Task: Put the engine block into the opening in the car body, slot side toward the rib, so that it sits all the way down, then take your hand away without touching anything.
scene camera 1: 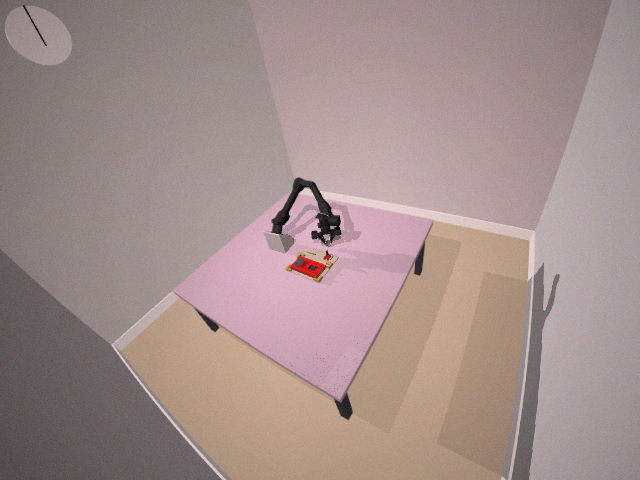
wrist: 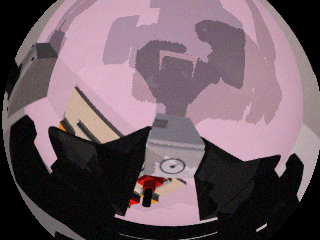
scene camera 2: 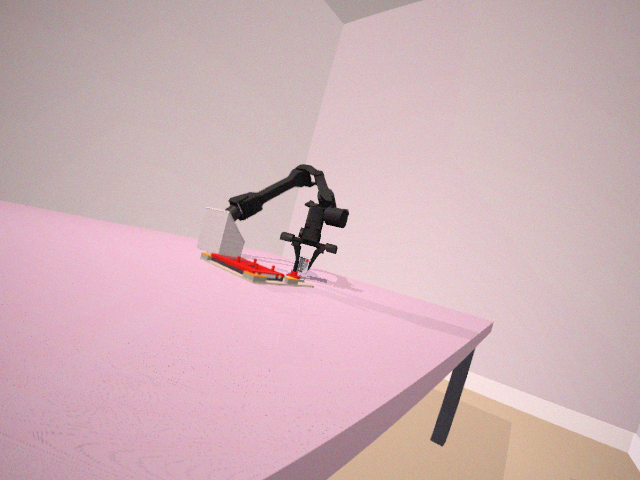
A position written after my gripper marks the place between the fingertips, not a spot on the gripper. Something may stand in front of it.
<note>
My gripper (scene camera 2: 302, 268) holds an engine block (wrist: 174, 149). Further things: a red car body (scene camera 2: 238, 264).
My gripper shows as well in the wrist view (wrist: 171, 134).
</note>
